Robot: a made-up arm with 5 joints.
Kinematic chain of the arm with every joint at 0, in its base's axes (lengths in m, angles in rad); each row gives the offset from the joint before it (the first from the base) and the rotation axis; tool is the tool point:
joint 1: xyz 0 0 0.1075 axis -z
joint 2: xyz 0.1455 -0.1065 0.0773 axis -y
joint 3: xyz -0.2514 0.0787 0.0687 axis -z
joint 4: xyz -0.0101 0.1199 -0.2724 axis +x
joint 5: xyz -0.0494 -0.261 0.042 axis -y
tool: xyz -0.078 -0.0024 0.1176
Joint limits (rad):
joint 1: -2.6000..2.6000
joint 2: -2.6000..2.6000
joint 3: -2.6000..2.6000
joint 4: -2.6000..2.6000
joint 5: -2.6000..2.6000
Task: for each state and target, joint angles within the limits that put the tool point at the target. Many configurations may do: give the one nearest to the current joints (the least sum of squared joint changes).
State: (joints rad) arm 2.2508 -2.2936 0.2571 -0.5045 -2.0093
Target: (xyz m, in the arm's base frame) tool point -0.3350 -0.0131 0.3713
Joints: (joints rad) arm 2.5951 -2.5081 0.4658 -0.3228 -2.0265
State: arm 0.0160 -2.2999 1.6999 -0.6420 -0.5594
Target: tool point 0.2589 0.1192 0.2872
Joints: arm -0.3040 -1.7557 1.7185 -0.9517 -0.4268
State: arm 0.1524 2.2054 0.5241 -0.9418 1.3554
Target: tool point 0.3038 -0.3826 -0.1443
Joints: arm 0.7442 2.1985 0.3242 -0.5622 1.4344
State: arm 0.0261 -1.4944 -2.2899 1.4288 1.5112
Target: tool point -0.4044 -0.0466 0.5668
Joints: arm 0.5393 -1.5456 -1.8891 1.6923 1.7189
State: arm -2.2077 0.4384 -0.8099 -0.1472 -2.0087
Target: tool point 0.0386 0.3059 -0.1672
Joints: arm -1.6902 0.7881 -0.5024 0.6069 -2.4880
